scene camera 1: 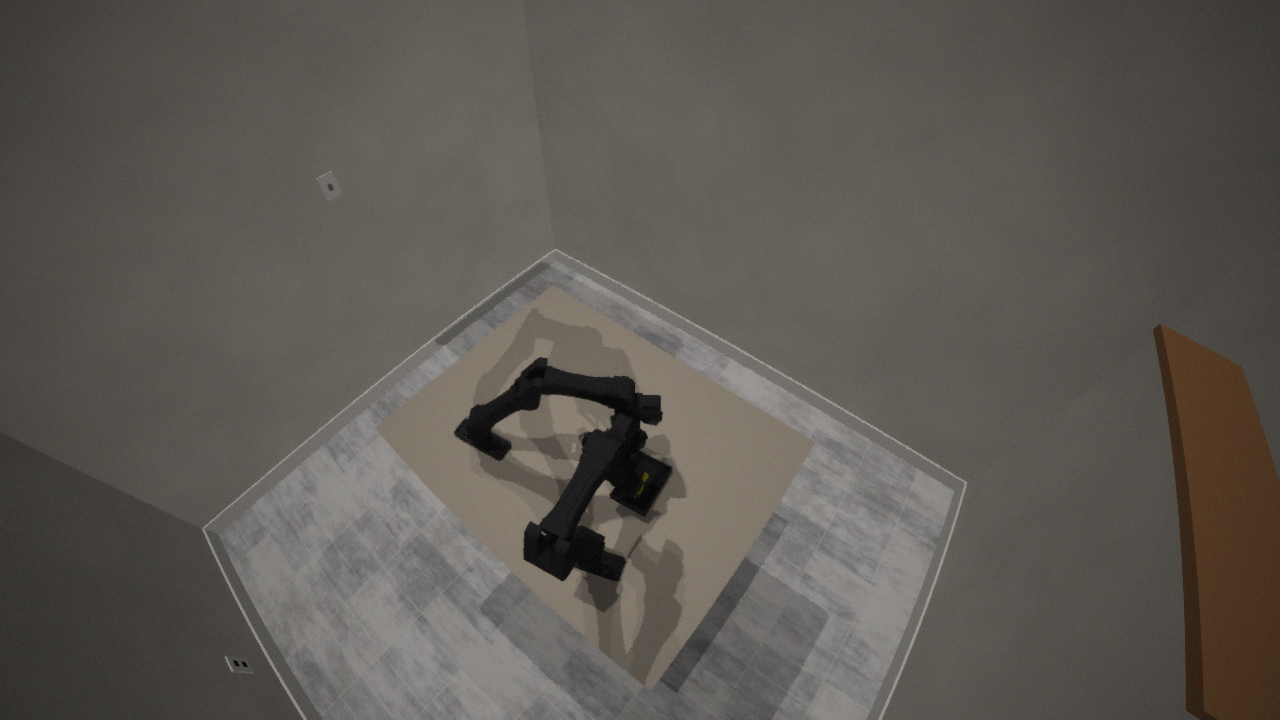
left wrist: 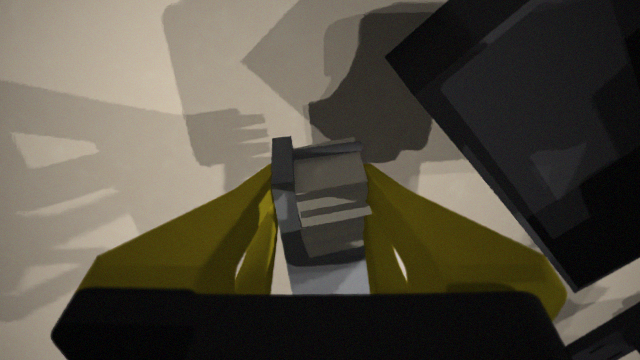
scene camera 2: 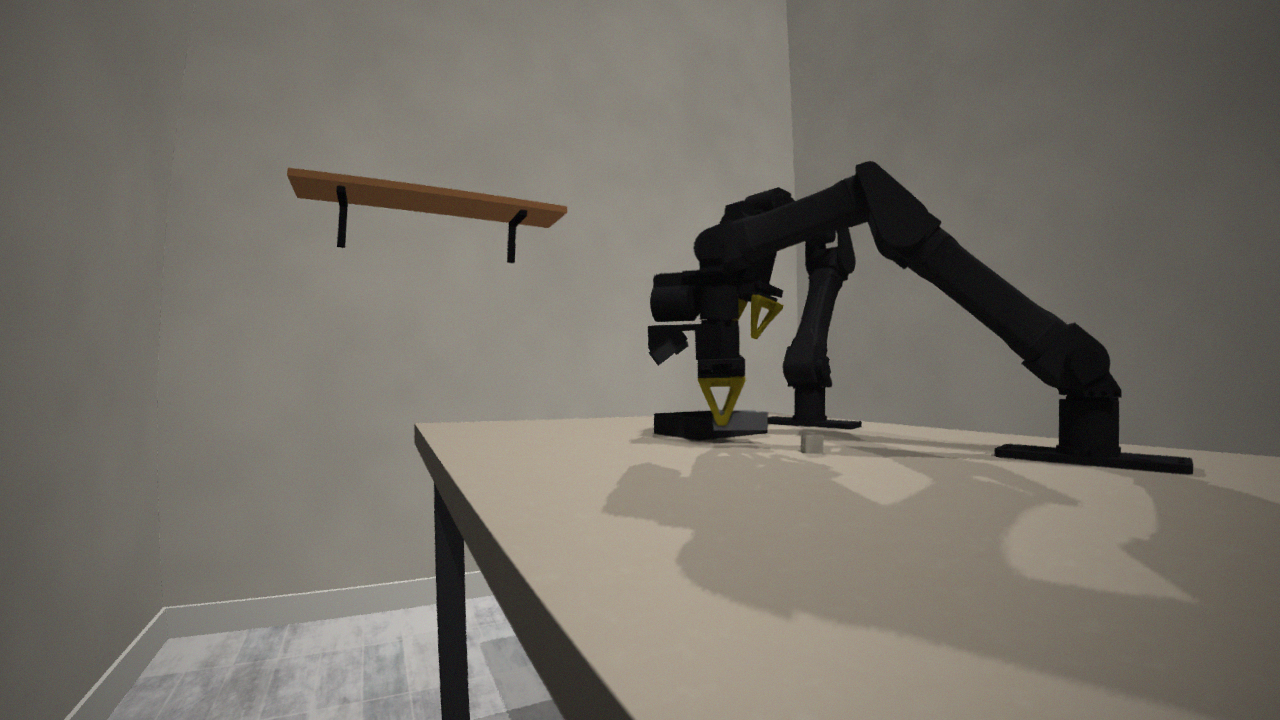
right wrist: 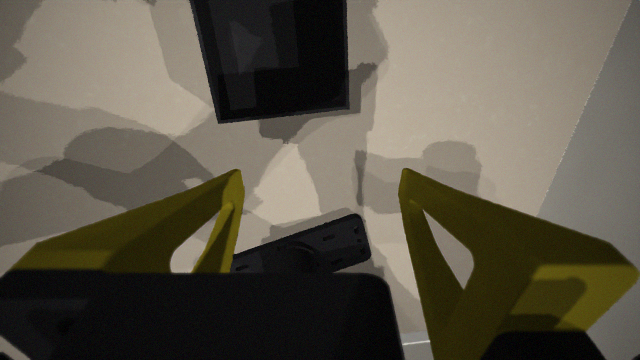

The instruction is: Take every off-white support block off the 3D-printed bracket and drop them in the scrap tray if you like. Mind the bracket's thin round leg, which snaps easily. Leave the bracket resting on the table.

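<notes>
The grey-blue bracket [scene camera 2: 750, 420] [left wrist: 282, 165] rests low beside the black scrap tray [scene camera 2: 675, 425] [right wrist: 218, 117]. An off-white ribbed support block [left wrist: 330, 172] sits against its upright wall. A thin grey bar crosses the bracket's far end; whether it is the round leg I cannot tell. My left gripper [scene camera 2: 722, 421] [left wrist: 320, 179] is shut on the bracket and block, one finger against the wall and one against the block's side. A small off-white piece [scene camera 2: 810, 442] stands apart on the table. My right gripper [scene camera 1: 640, 486] [scene camera 2: 750, 329] [right wrist: 321, 180] is open and empty, above table height.
In the left wrist view, the tray stands close to the right finger. A dark slotted base plate [right wrist: 340, 240] lies beyond the right fingers. The arms cross close together over the table [scene camera 1: 733, 429]. A wooden shelf [scene camera 2: 420, 197] hangs on the wall behind.
</notes>
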